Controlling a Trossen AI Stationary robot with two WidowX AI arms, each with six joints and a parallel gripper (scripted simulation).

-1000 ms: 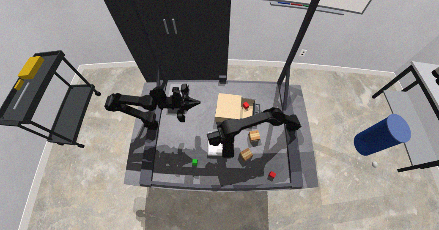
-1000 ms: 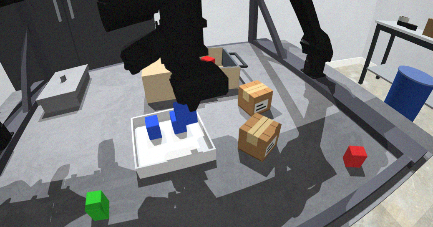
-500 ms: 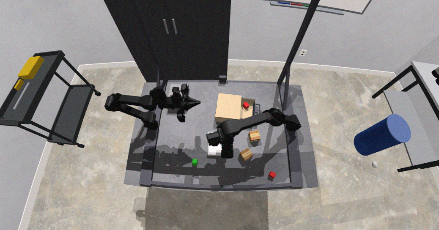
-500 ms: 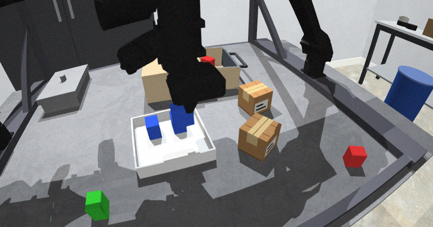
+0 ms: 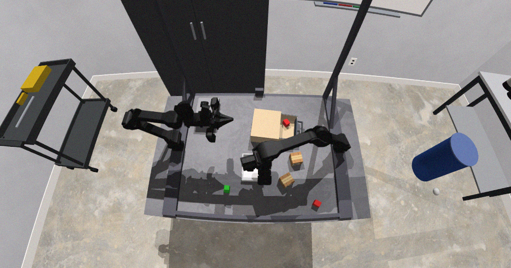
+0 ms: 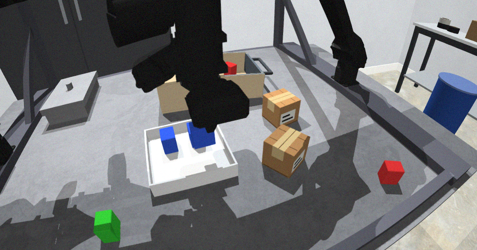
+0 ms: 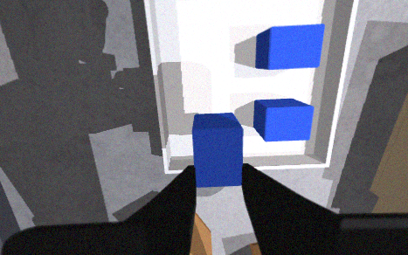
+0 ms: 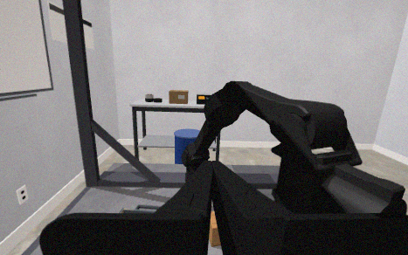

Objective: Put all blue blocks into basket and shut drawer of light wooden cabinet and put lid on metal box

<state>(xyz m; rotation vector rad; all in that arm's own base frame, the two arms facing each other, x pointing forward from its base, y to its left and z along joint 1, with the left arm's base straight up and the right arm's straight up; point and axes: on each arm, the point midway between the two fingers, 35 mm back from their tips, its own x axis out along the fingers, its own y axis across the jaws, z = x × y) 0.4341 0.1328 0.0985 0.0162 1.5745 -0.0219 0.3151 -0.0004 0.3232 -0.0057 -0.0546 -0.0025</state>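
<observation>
Now: left hand 11 cm above the white basket, 4 cm to the left of it and 3 cm past it. Also, from my left hand: light wooden cabinet: 25 cm behind, 8 cm below, 7 cm to the left; drawer: 25 cm behind, 13 cm to the left, 8 cm below; green block: 19 cm to the right, 10 cm below, 9 cm ahead.
</observation>
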